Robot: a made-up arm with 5 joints.
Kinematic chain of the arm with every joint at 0, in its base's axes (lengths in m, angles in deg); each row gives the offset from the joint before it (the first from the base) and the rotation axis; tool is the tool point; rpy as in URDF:
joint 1: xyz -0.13 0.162 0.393 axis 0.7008 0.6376 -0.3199
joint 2: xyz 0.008 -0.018 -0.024 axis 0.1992 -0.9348 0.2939
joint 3: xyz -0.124 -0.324 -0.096 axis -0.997 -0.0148 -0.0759
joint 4: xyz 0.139 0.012 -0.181 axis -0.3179 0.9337 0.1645
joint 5: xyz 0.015 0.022 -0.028 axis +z
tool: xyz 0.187 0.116 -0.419 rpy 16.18 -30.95 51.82
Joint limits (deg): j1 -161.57..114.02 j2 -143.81..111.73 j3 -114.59..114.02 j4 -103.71..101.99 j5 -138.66..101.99
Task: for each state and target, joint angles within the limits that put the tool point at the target. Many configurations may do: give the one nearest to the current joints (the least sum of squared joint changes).
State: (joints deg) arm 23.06 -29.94 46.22 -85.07 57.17
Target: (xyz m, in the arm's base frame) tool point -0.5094 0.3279 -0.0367
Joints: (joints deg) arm 63.33 -51.38 34.59 -88.39 61.21
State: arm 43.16 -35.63 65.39 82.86 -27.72
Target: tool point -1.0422 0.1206 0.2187
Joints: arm 70.63 -14.20 26.22 72.14 -14.00
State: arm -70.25 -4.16 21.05 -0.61 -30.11
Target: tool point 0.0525 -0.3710 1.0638
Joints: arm -113.22 -55.26 27.12 -27.57 -32.88
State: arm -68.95 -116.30 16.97 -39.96 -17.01
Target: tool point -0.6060 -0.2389 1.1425
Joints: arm -59.29 -143.81 75.00 -13.77 -42.42
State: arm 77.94 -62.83 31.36 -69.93 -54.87
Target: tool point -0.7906 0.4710 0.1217
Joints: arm 102.35 -47.15 20.38 -59.13 -50.04
